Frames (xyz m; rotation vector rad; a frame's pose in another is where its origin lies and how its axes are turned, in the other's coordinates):
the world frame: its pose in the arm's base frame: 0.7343 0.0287 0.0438 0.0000 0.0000 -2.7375
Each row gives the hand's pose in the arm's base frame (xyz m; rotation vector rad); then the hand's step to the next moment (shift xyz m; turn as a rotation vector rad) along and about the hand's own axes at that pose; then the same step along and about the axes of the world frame.
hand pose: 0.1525 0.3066 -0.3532 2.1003 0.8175 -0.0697
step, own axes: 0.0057 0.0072 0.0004 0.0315 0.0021 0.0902
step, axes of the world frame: -0.0079 0.0037 0.0029 -0.0232 0.0654 -0.0657
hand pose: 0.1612 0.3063 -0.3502 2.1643 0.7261 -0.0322
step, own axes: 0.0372 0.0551 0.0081 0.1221 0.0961 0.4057
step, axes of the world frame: -0.0502 0.0373 0.0241 -0.1094 0.3527 -0.2289
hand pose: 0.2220 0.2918 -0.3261 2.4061 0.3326 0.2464
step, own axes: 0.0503 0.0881 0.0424 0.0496 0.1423 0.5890
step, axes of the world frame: -0.0385 0.0983 0.0308 -0.0319 0.5019 -0.3417
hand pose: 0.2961 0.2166 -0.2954 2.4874 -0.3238 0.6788
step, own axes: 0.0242 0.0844 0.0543 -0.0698 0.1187 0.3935
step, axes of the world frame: 0.0290 0.0986 0.0098 0.0706 0.3076 -0.2724
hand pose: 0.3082 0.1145 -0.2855 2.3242 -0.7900 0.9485
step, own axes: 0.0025 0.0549 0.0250 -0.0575 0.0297 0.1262
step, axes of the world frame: 0.0440 0.0413 -0.0013 0.0297 0.0770 -0.1154
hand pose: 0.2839 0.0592 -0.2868 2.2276 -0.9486 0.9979
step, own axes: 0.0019 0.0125 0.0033 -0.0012 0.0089 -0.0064
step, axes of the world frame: 0.0109 0.0070 0.0016 0.0096 -0.0033 0.0044
